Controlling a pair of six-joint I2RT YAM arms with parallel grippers.
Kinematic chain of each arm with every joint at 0, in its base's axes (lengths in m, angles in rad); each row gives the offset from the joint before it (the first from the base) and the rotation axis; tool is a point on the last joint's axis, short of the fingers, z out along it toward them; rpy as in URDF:
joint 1: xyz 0 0 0.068 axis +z
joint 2: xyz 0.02 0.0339 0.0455 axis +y
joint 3: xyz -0.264 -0.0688 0 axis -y
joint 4: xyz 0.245 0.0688 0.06 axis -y
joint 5: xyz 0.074 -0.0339 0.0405 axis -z
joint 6: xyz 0.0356 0 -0.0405 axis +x
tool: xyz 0 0 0 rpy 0 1.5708 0
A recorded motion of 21 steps. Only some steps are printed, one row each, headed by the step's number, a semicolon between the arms.
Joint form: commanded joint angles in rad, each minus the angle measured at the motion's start. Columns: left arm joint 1, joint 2, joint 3, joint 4, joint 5, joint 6; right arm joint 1, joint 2, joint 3, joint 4, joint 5, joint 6.
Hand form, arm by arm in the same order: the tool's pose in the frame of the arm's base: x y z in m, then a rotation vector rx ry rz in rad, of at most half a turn. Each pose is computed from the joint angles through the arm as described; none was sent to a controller.
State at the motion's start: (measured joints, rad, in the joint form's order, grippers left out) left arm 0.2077 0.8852 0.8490 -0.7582 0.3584 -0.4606; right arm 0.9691 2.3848 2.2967 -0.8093 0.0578 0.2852
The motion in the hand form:
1: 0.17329 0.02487 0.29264 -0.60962 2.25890 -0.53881; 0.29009 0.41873 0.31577 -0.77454 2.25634 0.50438
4: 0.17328 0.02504 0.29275 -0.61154 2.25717 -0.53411; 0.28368 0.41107 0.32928 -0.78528 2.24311 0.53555
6: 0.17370 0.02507 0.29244 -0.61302 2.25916 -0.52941; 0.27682 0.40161 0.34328 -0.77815 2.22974 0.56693
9: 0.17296 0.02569 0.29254 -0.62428 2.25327 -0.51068; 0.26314 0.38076 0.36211 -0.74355 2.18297 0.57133
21: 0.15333 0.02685 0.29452 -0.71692 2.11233 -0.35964; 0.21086 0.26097 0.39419 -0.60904 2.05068 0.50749
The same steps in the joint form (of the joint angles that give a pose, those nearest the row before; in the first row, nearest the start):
1: 0.0053 -0.0126 -0.0114 0.0270 -0.0047 -0.0053; 0.0023 -0.1169 0.0346 -0.0159 0.0346 -0.0147
4: 0.0055 -0.0131 -0.0114 0.0280 -0.0087 -0.0057; 0.0027 -0.1646 0.0051 -0.0172 0.0134 -0.0181
6: 0.0043 -0.0109 -0.0112 0.0280 -0.0132 -0.0053; 0.0023 -0.2208 -0.0359 -0.0107 -0.0010 -0.0109
9: 0.0055 -0.0154 -0.0129 0.0292 -0.0298 -0.0083; 0.0033 -0.3493 -0.1750 0.0499 0.0251 -0.0093
21: 0.0040 -0.1420 -0.0725 0.0782 -0.1902 -0.0661; -0.0601 -0.8891 -0.7473 0.2204 0.1106 -0.0497

